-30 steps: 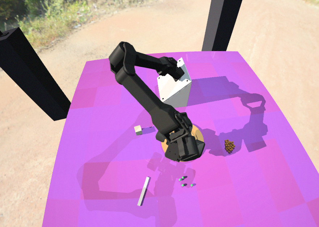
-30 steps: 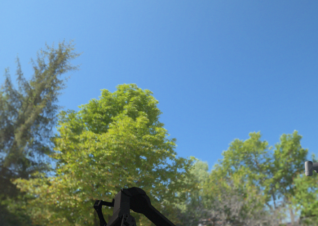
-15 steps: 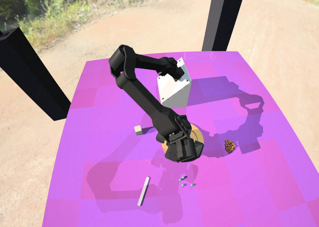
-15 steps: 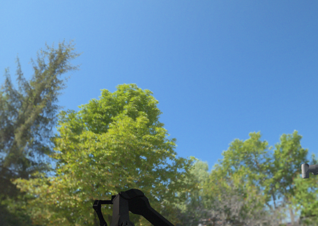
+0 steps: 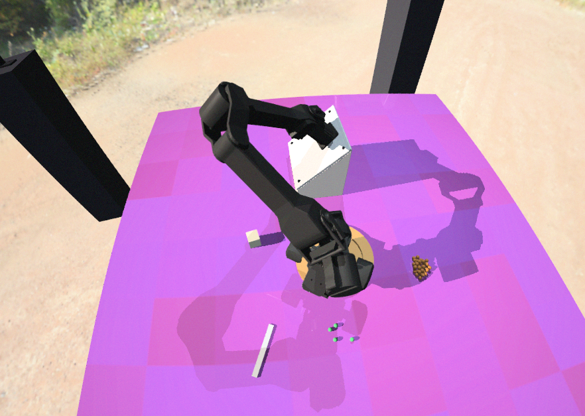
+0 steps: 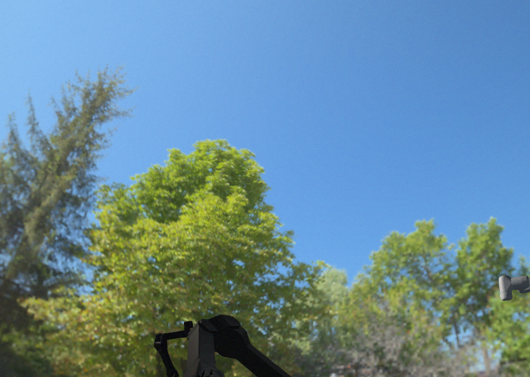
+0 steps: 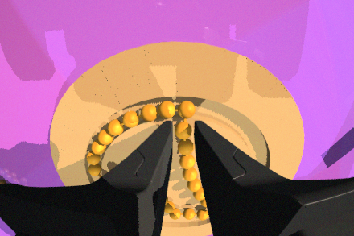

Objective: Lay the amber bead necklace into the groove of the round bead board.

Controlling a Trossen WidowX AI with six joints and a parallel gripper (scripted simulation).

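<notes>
The round tan bead board lies 4 cm to the left of my gripper tip, 4 cm behind it and 1 cm below it. The rest, counted from my gripper tip: small cream cube (15 cm to the right, 14 cm behind); white bar (19 cm to the right, 13 cm ahead, 1 cm below).
</notes>
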